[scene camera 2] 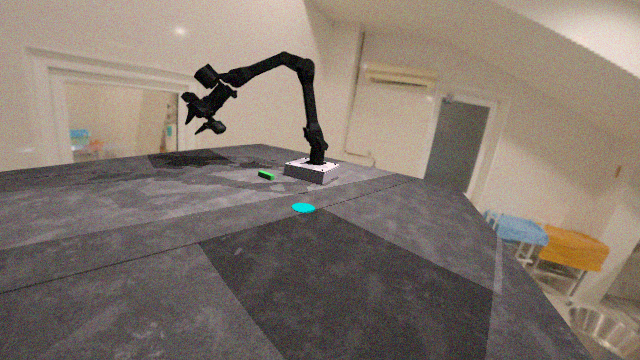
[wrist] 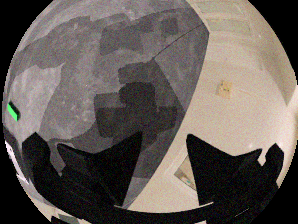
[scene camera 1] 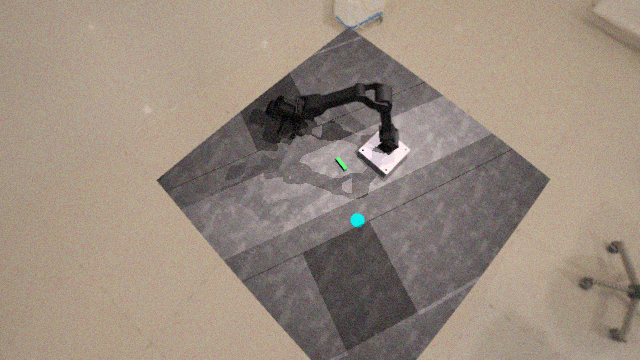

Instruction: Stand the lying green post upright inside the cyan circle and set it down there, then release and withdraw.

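Note:
The gripper (scene camera 2: 190,129) is visible in the scene, and the wrist view also shows the gripper (wrist: 165,136).

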